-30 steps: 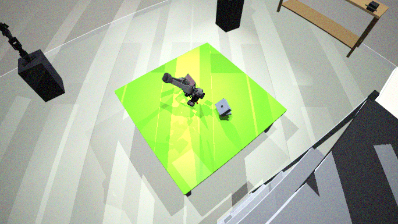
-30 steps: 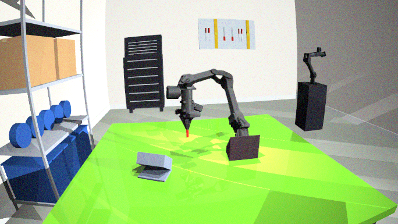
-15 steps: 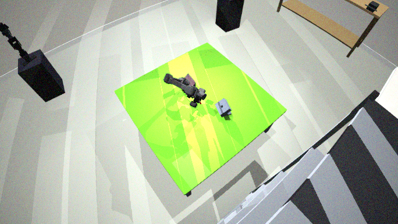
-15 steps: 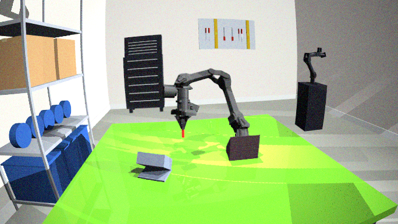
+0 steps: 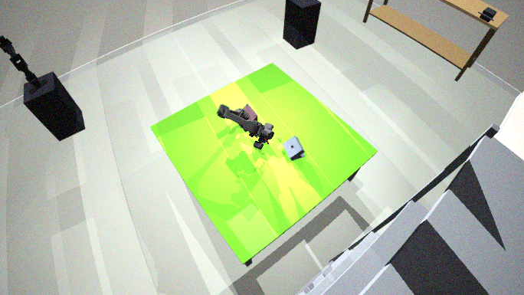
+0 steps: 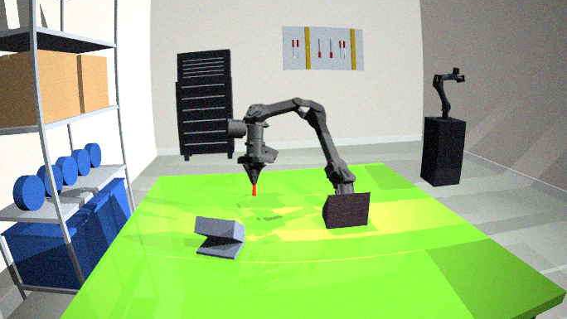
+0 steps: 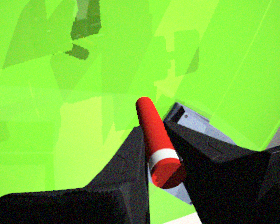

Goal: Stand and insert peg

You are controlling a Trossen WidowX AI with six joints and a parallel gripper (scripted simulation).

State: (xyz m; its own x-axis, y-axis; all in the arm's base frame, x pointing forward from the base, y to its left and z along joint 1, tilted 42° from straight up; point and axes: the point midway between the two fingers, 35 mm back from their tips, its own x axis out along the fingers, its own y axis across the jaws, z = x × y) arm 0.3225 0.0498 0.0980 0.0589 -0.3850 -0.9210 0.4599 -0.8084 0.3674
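My gripper tip is now 10 cm short of the grey sloped panel, 17 cm to the right of it and 9 cm above it. Round my gripper tip: red peg 1 cm to the right, 2 cm above.
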